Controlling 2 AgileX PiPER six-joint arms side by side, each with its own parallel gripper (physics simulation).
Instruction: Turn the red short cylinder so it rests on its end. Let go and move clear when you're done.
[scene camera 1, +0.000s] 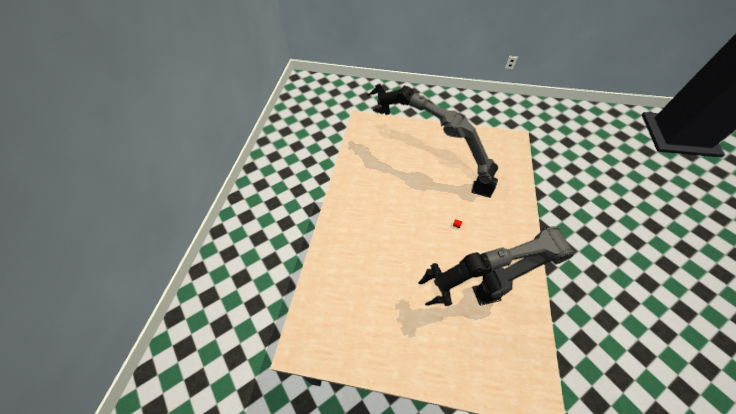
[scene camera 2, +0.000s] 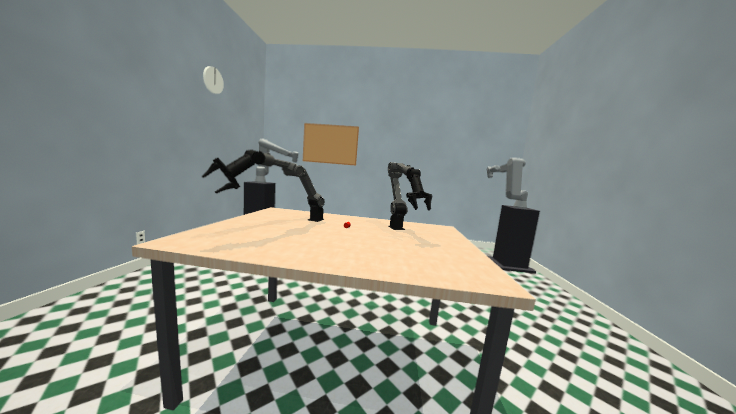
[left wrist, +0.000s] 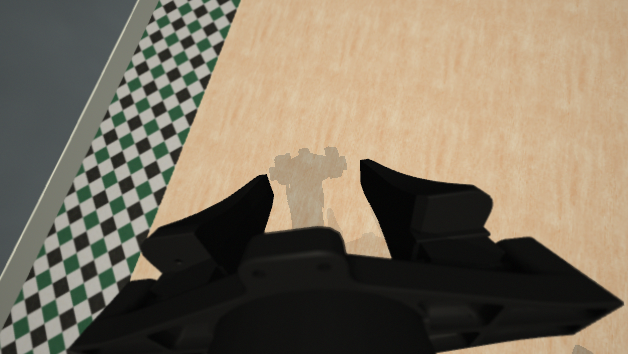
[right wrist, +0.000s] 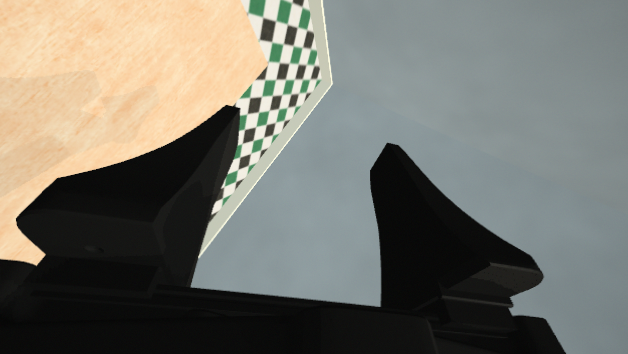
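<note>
A small red short cylinder (scene camera 1: 457, 223) (scene camera 2: 346, 225) lies on the table between the two arm bases; in scene camera 2 it seems to lie on its side, but it is very small there. It does not show in either wrist view. My left gripper (scene camera 1: 423, 292) (scene camera 2: 421, 208) (left wrist: 314, 178) is open and empty, raised above the table, lower left of the cylinder in scene camera 1. My right gripper (scene camera 1: 371, 100) (scene camera 2: 208, 184) (right wrist: 312, 142) is open and empty, held high near the table's upper left corner in scene camera 1, far from the cylinder.
The wooden table (scene camera 1: 360, 288) (scene camera 2: 329, 257) carries both arm bases (scene camera 1: 484, 187) (scene camera 1: 486, 295). Shadows of the arms fall across its top. A black pedestal (scene camera 1: 689, 123) (scene camera 2: 516, 236) stands on the checkered floor beyond the table.
</note>
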